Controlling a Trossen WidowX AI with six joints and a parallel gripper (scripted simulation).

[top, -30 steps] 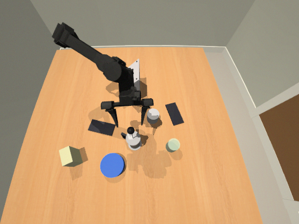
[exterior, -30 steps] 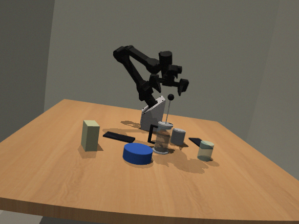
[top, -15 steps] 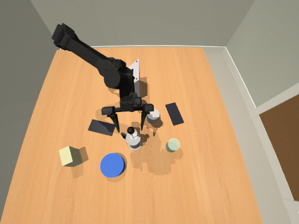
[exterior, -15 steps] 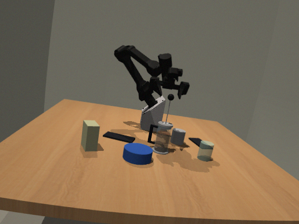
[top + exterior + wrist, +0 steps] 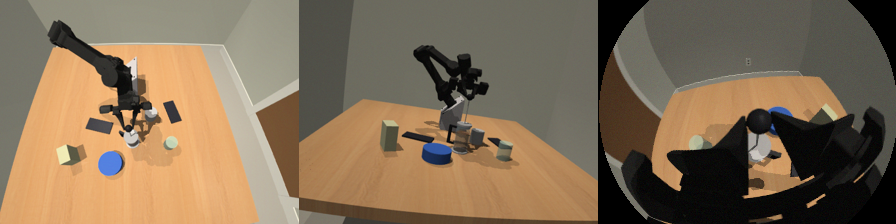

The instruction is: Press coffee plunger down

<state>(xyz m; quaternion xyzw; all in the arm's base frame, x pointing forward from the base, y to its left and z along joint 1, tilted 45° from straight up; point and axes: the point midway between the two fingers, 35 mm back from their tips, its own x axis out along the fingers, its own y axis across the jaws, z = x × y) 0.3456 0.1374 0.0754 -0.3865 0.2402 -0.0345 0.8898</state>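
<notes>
The glass coffee press lies 13 cm below my gripper tip, 2 cm to the right of it and 1 cm behind it. Also, from my gripper tip: cream block (32 cm to the right, 20 cm below, 9 cm ahead).
</notes>
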